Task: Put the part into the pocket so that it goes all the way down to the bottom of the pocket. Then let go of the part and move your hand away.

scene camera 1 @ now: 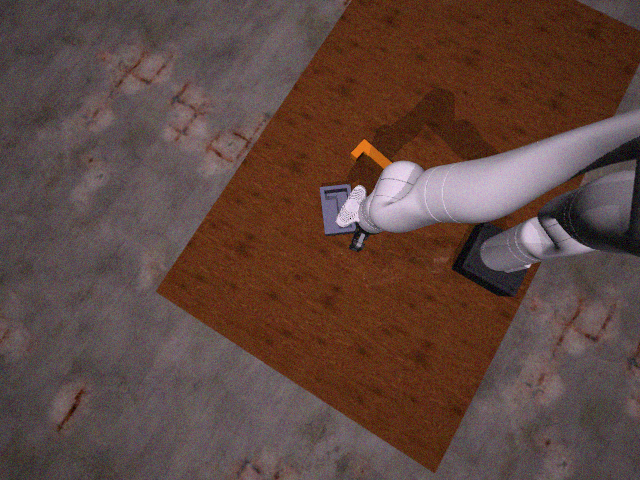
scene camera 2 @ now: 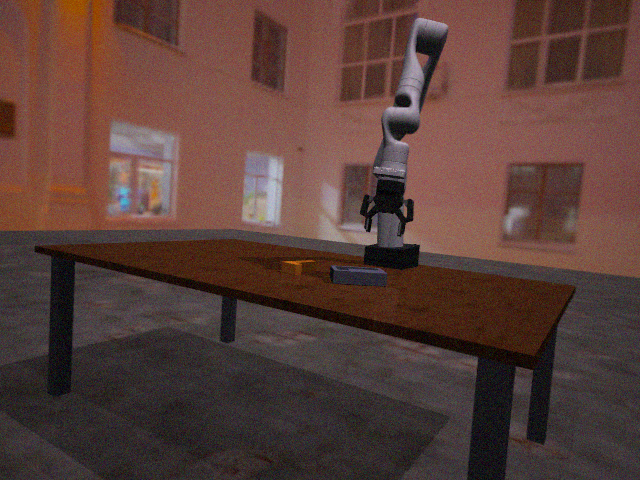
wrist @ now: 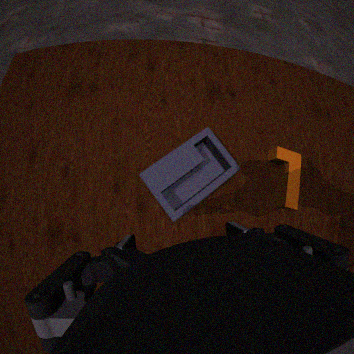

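Seen in the pictures: gripper, fingertip midpoint: (scene camera 2: 383, 234) (wrist: 181, 239); arm's base, link origin: (scene camera 1: 497, 253) (scene camera 2: 390, 245).
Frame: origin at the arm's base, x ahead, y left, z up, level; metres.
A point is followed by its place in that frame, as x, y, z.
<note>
The part is an orange L-shaped piece (scene camera 1: 377, 155) @[0.419, -0.069, -0.042] (scene camera 2: 294, 267) @[0.488, -0.035, -0.050] (wrist: 294, 185) @[0.415, -0.068, -0.042]. It lies on the table, apart from the blue-grey block (scene camera 1: 332, 223) @[0.411, 0.177, -0.036] (scene camera 2: 359, 277) @[0.458, 0.160, -0.051] (wrist: 167, 172) @[0.417, 0.170, -0.036]. The block's L-shaped pocket (wrist: 197, 181) @[0.412, 0.116, -0.067] is empty and faces up. In scene camera 1 the arm hides one end of the part and the block's right side. My gripper (scene camera 2: 384, 228) @[0.339, 0.154, 0.060] (wrist: 181, 239) @[0.339, 0.154, 0.060] is open with nothing between its fingers, and hangs well above the table. In the wrist view the block lies beyond the gap between the fingertips, and the part lies beyond the right finger, to the right.
The brown wooden table (scene camera 1: 289, 310) @[0.372, 0.447, -0.071] (scene camera 2: 155, 258) @[0.644, -0.463, -0.071] (wrist: 75, 125) @[0.500, 0.356, -0.072] carries the part and the block. The arm's black base (scene camera 1: 478, 260) @[0.033, 0.044, -0.001] (scene camera 2: 391, 255) @[0.062, 0.041, -0.028] stands near one edge of the table. The arm reaches in over the table from the right in scene camera 1 and casts a shadow near the part.
</note>
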